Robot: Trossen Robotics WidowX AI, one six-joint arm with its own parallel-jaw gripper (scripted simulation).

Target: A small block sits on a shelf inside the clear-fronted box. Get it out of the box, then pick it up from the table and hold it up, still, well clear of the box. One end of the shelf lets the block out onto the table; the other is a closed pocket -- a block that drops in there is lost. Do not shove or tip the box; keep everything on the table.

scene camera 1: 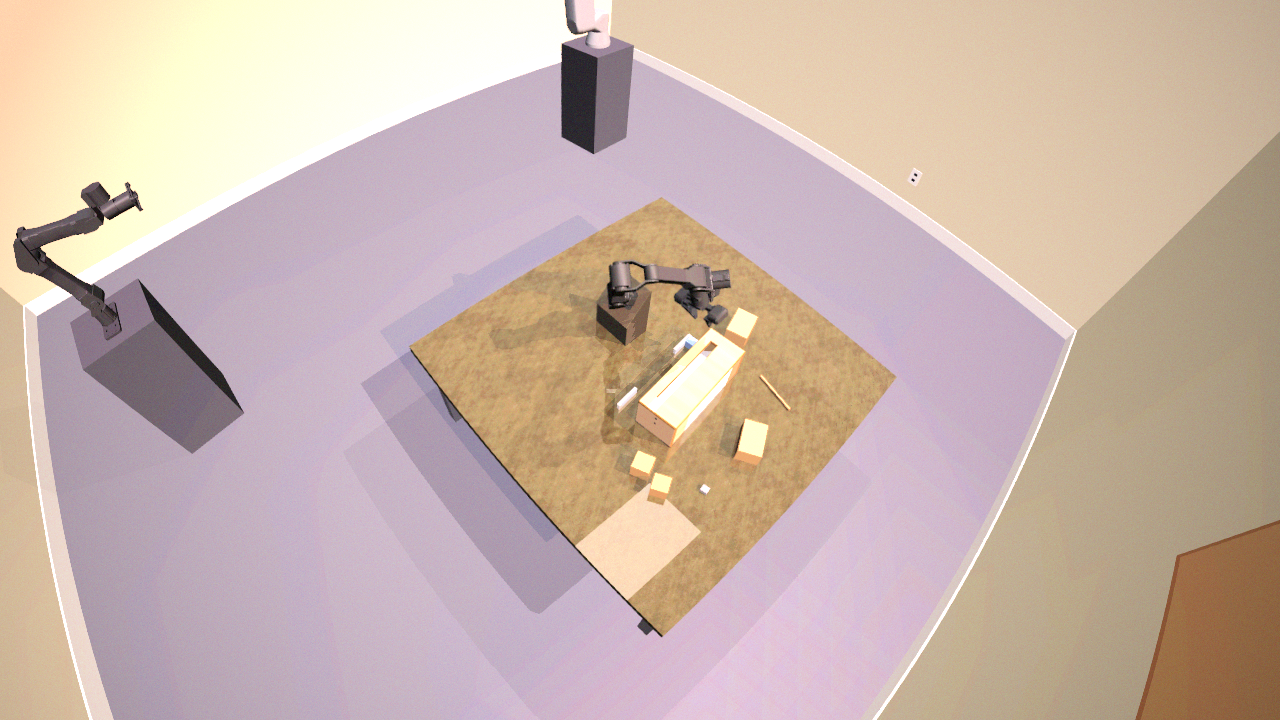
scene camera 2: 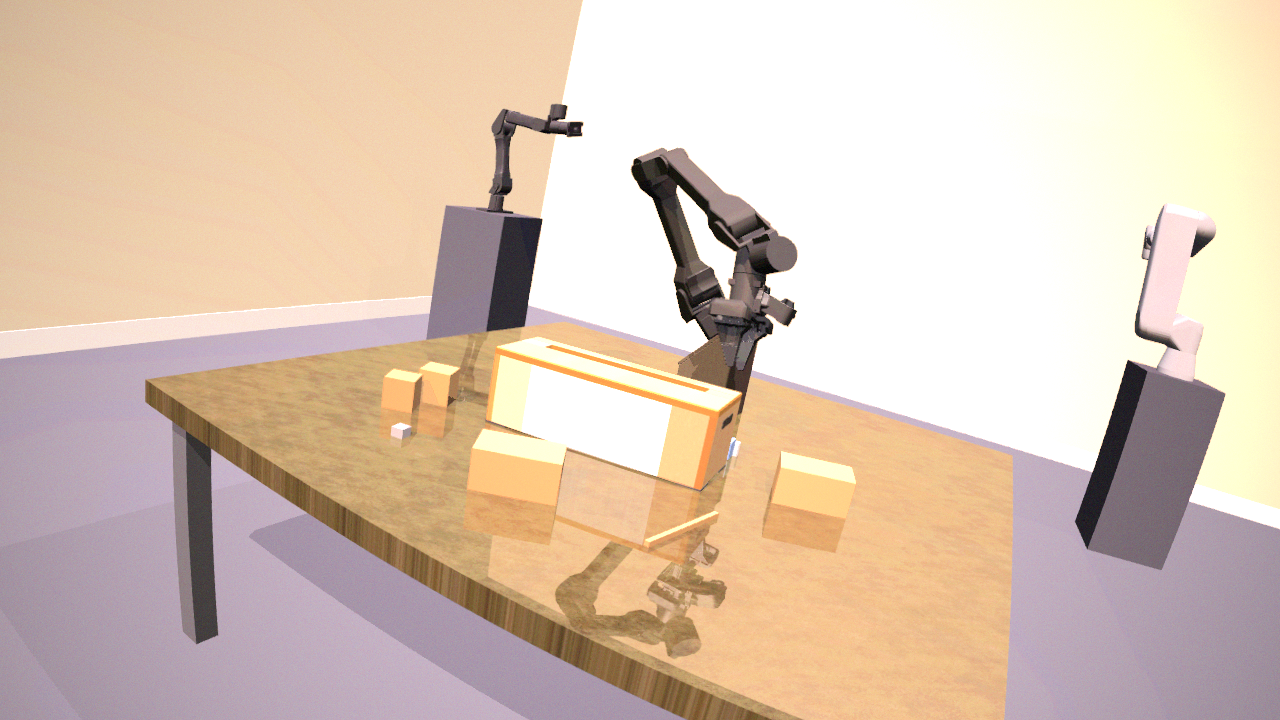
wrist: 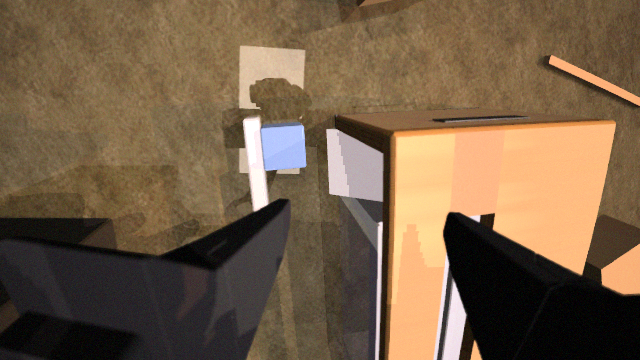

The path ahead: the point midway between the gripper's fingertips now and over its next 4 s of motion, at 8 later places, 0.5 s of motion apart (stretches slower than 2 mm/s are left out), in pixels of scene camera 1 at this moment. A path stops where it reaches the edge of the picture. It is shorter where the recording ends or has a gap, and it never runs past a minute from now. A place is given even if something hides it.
My gripper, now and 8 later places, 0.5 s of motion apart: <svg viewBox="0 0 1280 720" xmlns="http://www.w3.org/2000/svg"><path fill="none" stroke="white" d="M702 322L702 320L700 318L701 329L698 337L697 341L696 345L694 346L696 340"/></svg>
